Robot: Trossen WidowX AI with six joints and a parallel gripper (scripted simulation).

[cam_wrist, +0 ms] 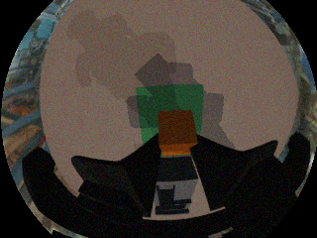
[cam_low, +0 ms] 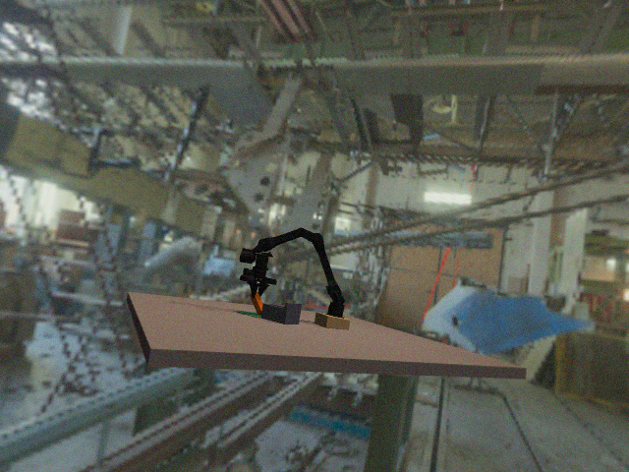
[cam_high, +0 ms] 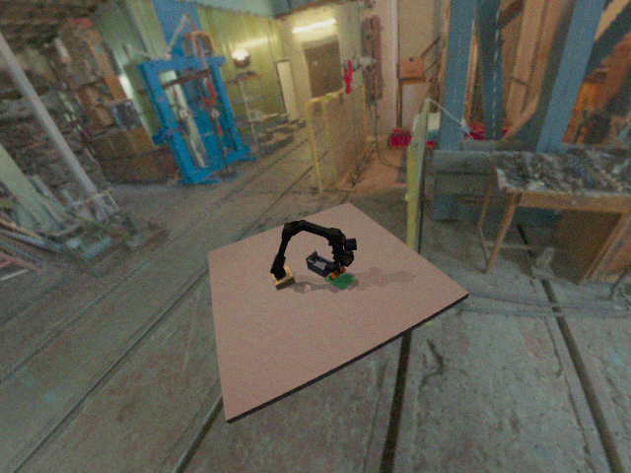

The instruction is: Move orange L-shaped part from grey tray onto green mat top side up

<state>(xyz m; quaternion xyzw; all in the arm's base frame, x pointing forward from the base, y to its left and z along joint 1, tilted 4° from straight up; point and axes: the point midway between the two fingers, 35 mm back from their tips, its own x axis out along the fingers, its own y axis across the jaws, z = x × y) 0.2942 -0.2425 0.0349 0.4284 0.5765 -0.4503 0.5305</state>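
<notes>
Right now the orange L-shaped part is 30 mm to the left of my gripper tip, 30 mm below it and 20 mm behind it. From my gripper tip the other things lie so: green mat 90 mm below, 20 mm to the left, 10 mm behind.
</notes>
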